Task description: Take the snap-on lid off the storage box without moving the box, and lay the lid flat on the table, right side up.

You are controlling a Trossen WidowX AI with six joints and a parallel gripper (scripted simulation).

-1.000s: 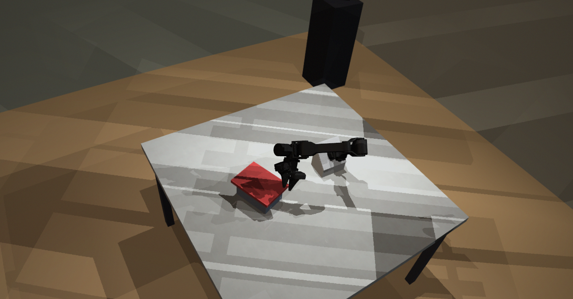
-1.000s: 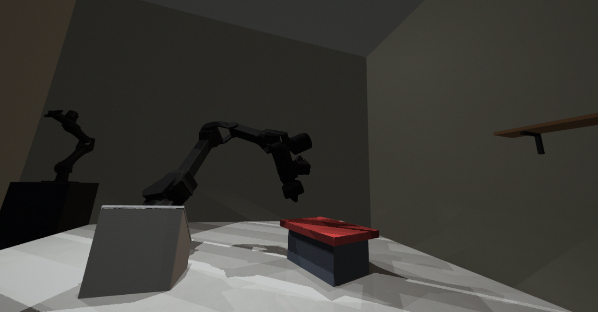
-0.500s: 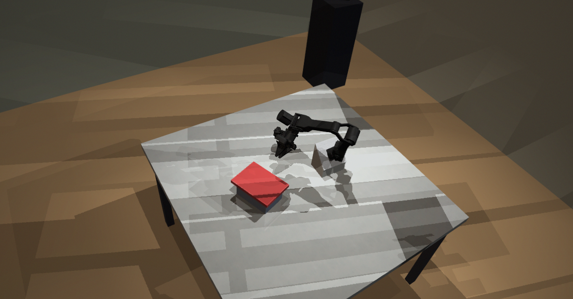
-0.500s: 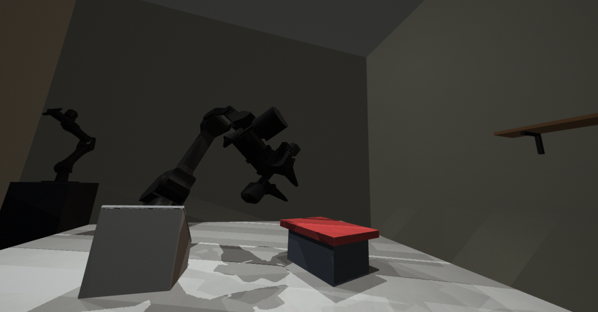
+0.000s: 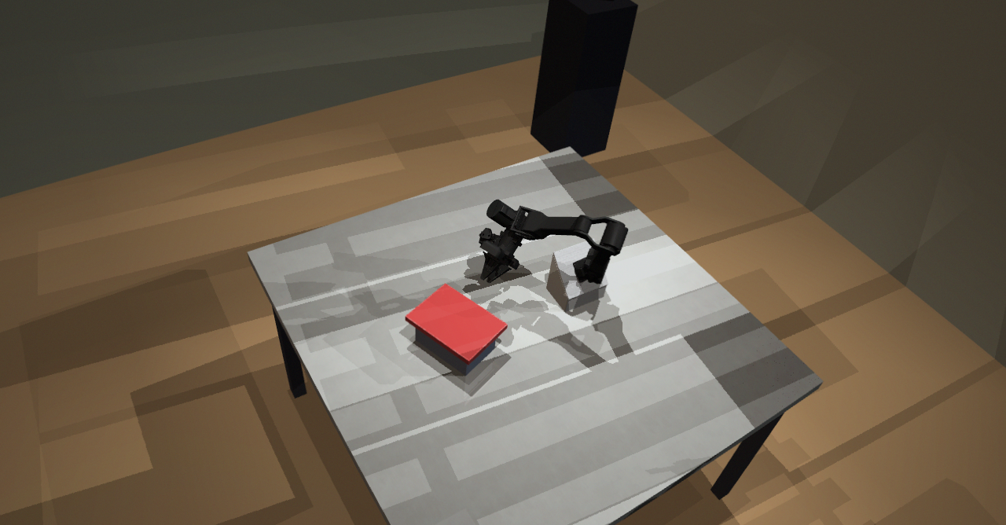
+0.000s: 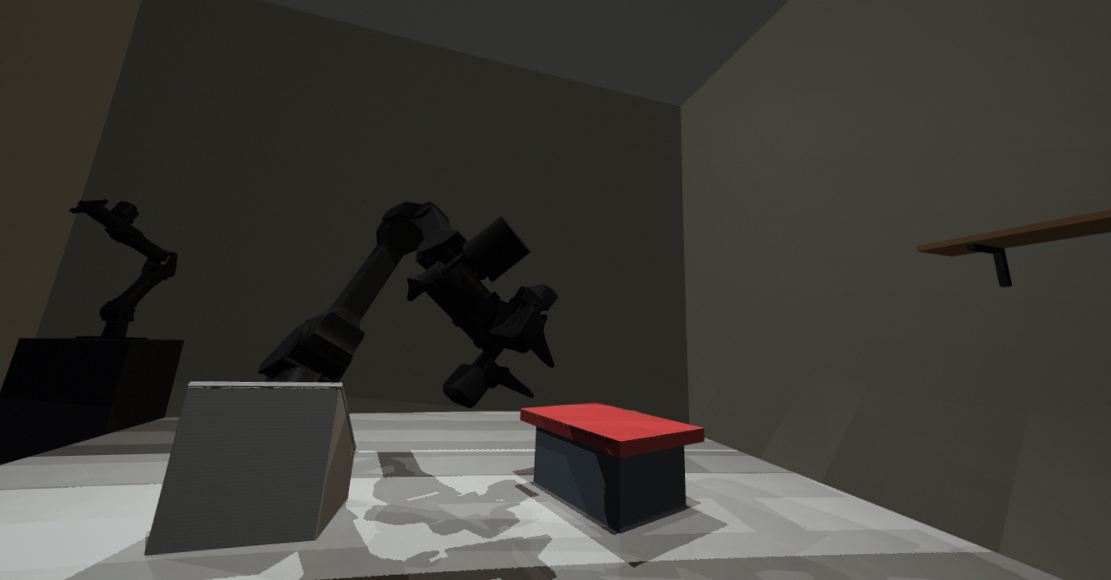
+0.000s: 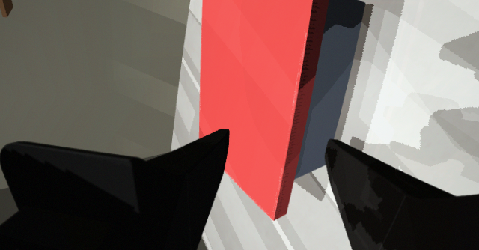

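My gripper tip is 120 mm short of the red lid, 50 mm to the right of it and 60 mm above it. From my gripper tip the other things lie so: storage box: 120 mm ahead, 50 mm to the left, 110 mm below.
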